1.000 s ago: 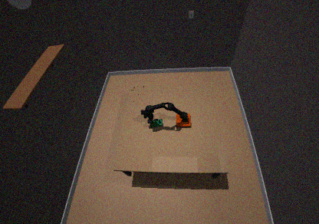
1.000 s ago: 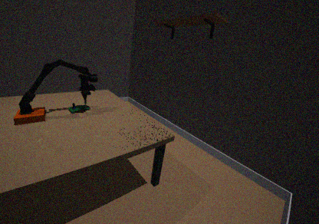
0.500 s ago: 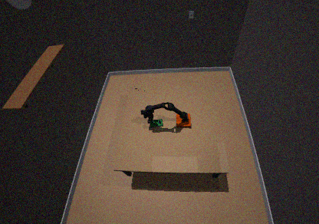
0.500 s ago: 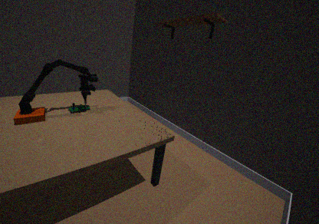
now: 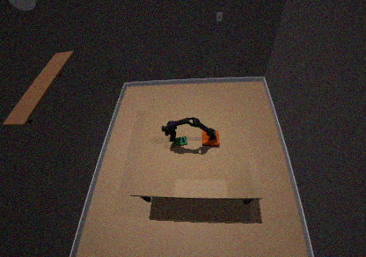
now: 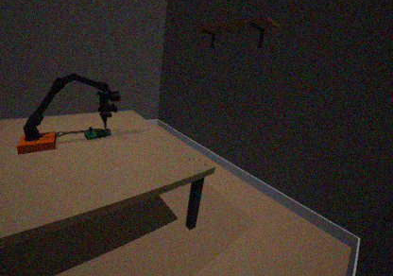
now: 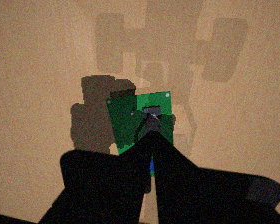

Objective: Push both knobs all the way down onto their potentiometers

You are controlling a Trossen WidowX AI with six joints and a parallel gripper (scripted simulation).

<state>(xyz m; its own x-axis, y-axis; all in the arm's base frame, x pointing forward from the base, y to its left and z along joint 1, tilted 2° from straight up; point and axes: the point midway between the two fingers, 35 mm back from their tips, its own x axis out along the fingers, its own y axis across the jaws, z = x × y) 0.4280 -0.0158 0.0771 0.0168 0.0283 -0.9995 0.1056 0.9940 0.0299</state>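
My gripper tip is now 20 mm above the grey knob.
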